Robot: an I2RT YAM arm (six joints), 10 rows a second.
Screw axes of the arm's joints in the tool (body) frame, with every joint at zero. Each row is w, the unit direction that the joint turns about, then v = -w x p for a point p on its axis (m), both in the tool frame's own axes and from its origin. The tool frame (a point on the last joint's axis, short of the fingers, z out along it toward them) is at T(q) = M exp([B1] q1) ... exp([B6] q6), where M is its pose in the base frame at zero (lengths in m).
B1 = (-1, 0, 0, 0, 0.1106, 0)
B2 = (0, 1, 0, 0.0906, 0, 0.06)
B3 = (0, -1, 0, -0.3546, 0, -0.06)
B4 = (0, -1, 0, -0.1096, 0, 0)
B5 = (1, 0, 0, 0, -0.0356, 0)
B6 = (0, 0, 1, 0, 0, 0)
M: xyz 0.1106 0 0.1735 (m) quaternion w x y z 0.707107 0 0.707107 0
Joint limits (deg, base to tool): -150..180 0..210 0..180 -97..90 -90..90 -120..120
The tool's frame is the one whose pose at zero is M.
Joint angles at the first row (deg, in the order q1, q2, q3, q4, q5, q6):
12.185 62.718 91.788 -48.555 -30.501 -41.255
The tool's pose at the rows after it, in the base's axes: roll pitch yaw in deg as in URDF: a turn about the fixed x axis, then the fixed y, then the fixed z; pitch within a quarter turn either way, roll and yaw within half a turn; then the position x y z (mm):
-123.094, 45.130, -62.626, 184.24, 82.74, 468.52
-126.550, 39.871, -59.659, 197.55, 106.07, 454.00
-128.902, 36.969, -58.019, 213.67, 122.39, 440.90
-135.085, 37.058, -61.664, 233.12, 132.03, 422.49
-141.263, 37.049, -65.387, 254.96, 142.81, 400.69
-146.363, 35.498, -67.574, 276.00, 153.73, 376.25
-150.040, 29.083, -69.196, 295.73, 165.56, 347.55
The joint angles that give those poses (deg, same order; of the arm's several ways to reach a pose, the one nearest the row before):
19.091 66.041 91.790 -52.229 -30.240 -53.911
23.966 69.756 91.743 -53.145 -27.944 -59.702
26.020 73.428 91.745 -52.643 -27.157 -63.265
26.064 77.515 91.723 -53.584 -27.027 -63.528
26.086 82.237 91.701 -53.779 -26.983 -63.550
26.240 87.154 91.700 -53.757 -26.458 -65.144
27.049 92.313 91.701 -53.779 -21.365 -68.881

